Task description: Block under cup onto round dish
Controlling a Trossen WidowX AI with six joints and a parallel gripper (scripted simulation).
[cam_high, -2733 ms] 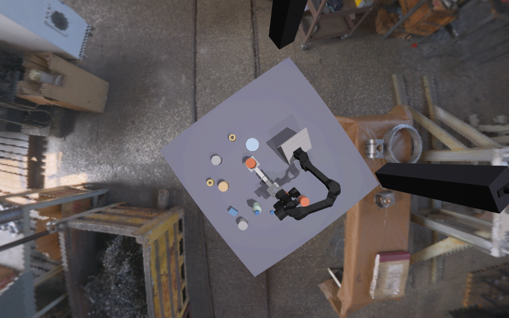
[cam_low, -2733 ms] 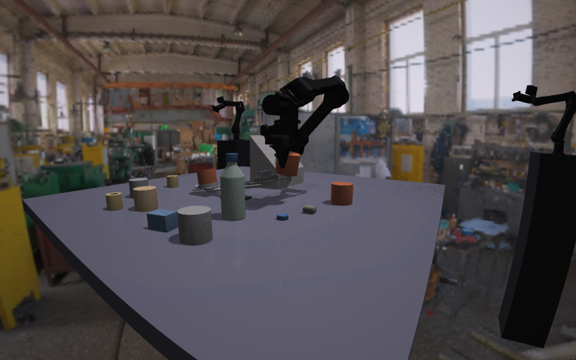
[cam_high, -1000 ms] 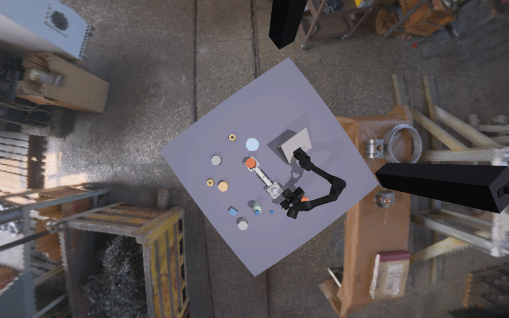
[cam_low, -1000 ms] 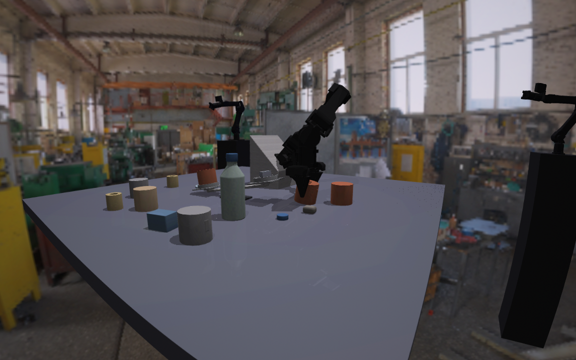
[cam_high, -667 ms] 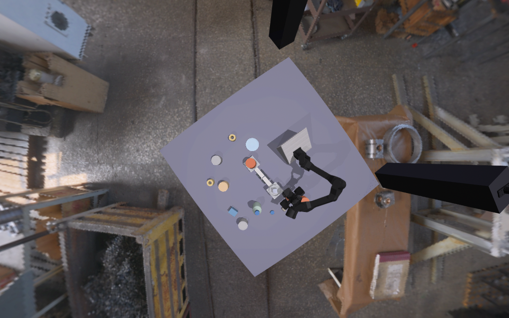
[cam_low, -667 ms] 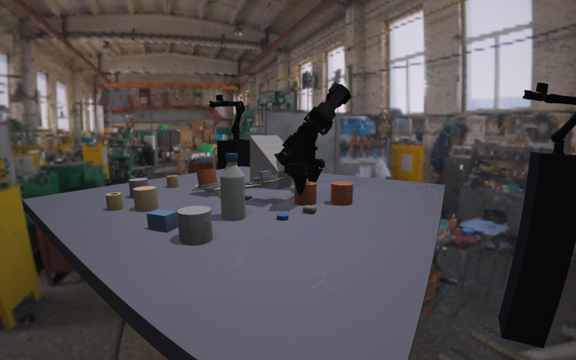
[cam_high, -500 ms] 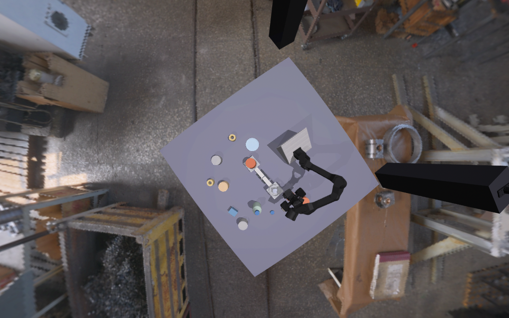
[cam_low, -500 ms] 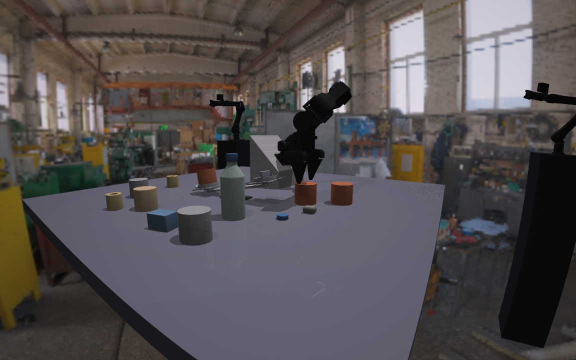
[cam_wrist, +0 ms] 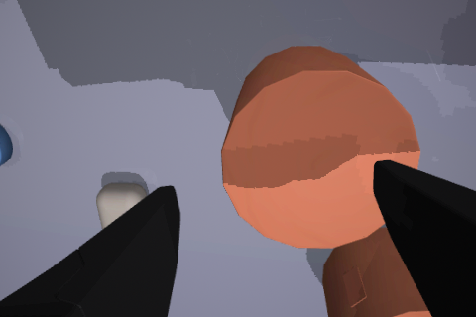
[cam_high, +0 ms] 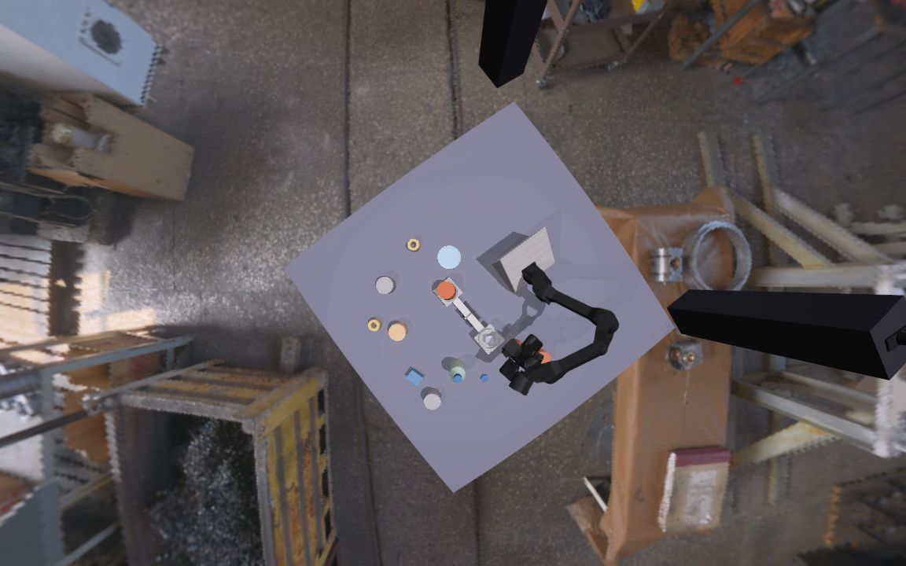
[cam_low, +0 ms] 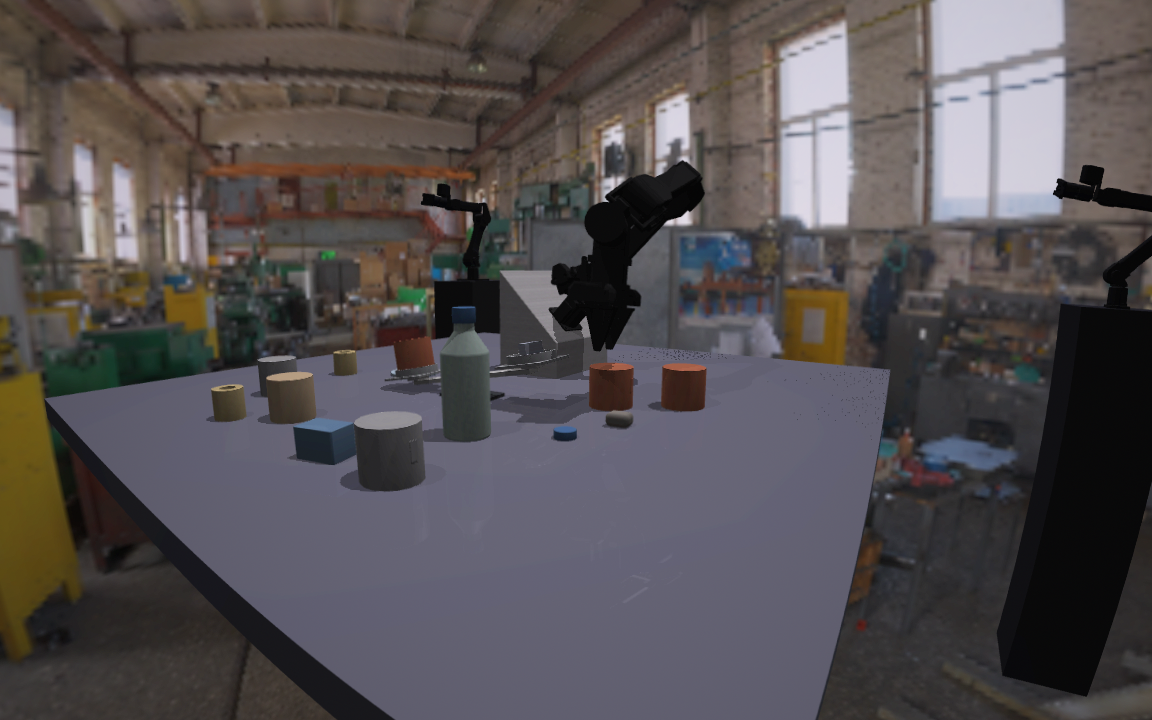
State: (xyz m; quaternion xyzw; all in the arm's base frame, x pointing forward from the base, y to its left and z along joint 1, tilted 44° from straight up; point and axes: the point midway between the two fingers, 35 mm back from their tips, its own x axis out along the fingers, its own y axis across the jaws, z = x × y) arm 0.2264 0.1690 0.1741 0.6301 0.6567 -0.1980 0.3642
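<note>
Right now my gripper tip is 5 cm short of the grey block, 10 cm to the left of it and 1 cm above it. The rest, counted from my gripper tip: small grey pebble (8 cm ahead, 8 cm to the left, 8 cm below); balance beam (7 cm ahead, 23 cm to the right, 5 cm below); blue cap (17 cm ahead, 5 cm to the left, 9 cm below).
</note>
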